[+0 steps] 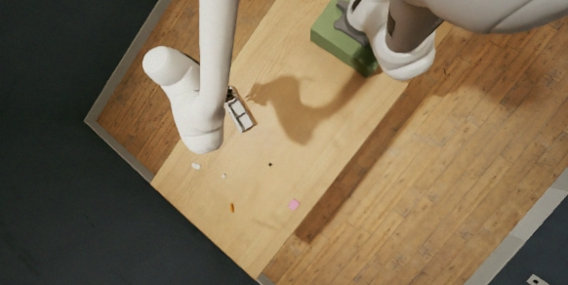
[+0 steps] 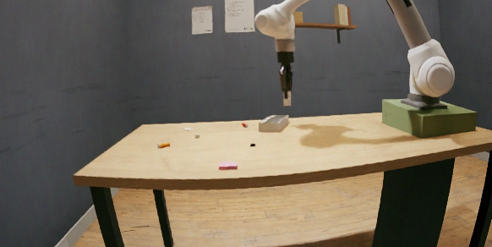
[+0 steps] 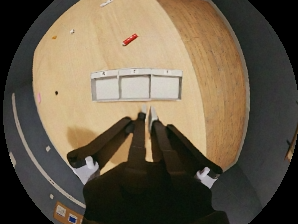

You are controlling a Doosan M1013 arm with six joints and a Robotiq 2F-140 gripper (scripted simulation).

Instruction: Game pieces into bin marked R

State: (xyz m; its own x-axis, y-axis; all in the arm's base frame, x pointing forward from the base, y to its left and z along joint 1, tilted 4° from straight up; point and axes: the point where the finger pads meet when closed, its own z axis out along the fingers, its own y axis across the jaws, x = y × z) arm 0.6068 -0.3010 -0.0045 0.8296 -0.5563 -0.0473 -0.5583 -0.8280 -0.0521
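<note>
The grey bin is 110 mm below my hand, 60 mm ahead of it and 10 mm to the left of it. From my hand the other things lie so: red piece: 200 mm ahead, 120 mm below, 30 mm to the right; then white cube: 410 mm ahead, 160 mm to the left, 120 mm below; then black piece: 330 mm to the left, 200 mm ahead, 120 mm below.
</note>
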